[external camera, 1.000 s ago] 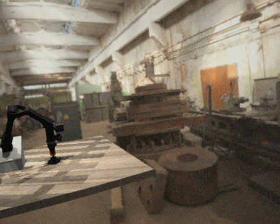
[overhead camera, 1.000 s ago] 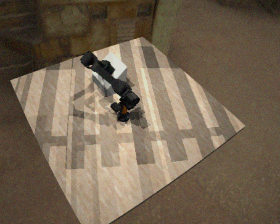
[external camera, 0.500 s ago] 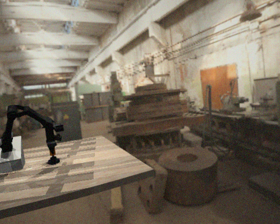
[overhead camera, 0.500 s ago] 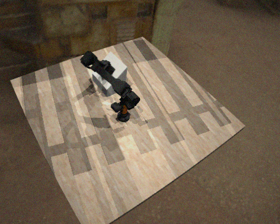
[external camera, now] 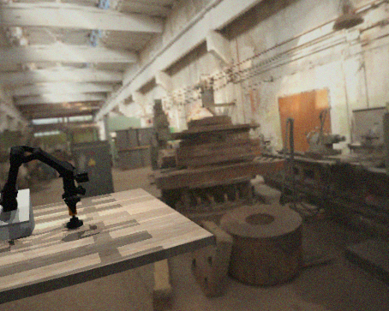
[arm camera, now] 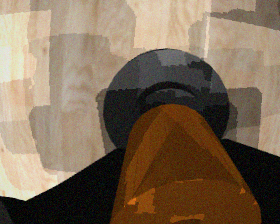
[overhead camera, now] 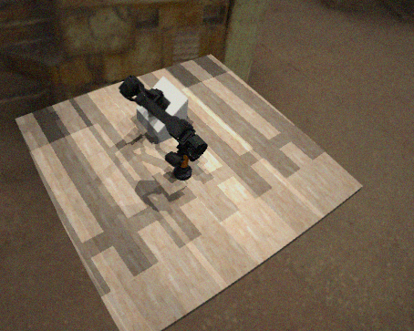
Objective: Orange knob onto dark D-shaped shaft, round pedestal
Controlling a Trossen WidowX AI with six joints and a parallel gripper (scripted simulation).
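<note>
My gripper tip is now 2 cm below the orange knob. Round my gripper tip: round pedestal 4 cm below.
</note>
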